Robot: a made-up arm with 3 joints. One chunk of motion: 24 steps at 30 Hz.
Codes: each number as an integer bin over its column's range. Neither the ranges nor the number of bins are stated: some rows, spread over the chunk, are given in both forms.
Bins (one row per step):
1: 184 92 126 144 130 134
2: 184 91 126 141 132 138
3: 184 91 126 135 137 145
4: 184 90 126 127 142 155
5: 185 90 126 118 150 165
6: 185 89 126 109 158 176
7: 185 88 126 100 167 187
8: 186 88 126 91 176 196
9: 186 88 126 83 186 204
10: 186 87 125 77 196 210
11: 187 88 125 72 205 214
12: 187 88 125 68 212 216
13: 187 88 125 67 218 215
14: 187 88 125 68 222 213
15: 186 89 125 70 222 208
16: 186 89 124 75 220 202
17: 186 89 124 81 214 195
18: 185 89 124 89 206 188
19: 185 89 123 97 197 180
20: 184 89 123 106 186 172
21: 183 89 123 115 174 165
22: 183 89 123 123 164 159
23: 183 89 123 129 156 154
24: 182 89 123 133 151 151
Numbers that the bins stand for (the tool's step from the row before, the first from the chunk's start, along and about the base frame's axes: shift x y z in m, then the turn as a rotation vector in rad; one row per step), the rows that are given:
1: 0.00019 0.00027 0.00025 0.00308 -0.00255 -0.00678
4: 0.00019 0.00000 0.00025 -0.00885 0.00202 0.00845
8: 0.00055 -0.00027 0.00025 -0.03412 0.01495 0.03820
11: 0.00073 -0.00027 0.00008 -0.04746 0.02598 0.05125
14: 0.00073 -0.00027 0.00008 -0.05027 0.03245 0.05053
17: 0.00055 -0.00013 -0.00009 -0.04114 0.02940 0.03747
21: 0.00001 -0.00013 -0.00026 -0.01727 0.01419 0.01571
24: -0.00017 -0.00013 -0.00026 -0.00464 0.00544 0.00555
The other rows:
2: 0.00019 0.00013 0.00025 0.00098 -0.00179 -0.00388
3: 0.00019 0.00013 0.00025 -0.00324 0.00011 0.00120
5: 0.00037 0.00000 0.00025 -0.01517 0.00506 0.01571
6: 0.00037 -0.00013 0.00025 -0.02149 0.00810 0.02369
7: 0.00037 -0.00027 0.00025 -0.02780 0.01153 0.03167
9: 0.00055 -0.00027 0.00025 -0.03974 0.01875 0.04400
10: 0.00055 -0.00040 0.00008 -0.04395 0.02256 0.04835
12: 0.00073 -0.00027 0.00008 -0.05027 0.02864 0.05271
13: 0.00073 -0.00027 0.00008 -0.05097 0.03093 0.05198
15: 0.00055 -0.00013 0.00008 -0.04886 0.03245 0.04690
16: 0.00055 -0.00013 -0.00009 -0.04535 0.03169 0.04255
18: 0.00037 -0.00013 -0.00009 -0.03553 0.02636 0.03239
19: 0.00037 -0.00013 -0.00026 -0.02991 0.02294 0.02659
20: 0.00019 -0.00013 -0.00026 -0.02359 0.01875 0.02078
22: 0.00001 -0.00013 -0.00026 -0.01166 0.01038 0.01135
23: 0.00001 -0.00013 -0.00026 -0.00745 0.00734 0.00773

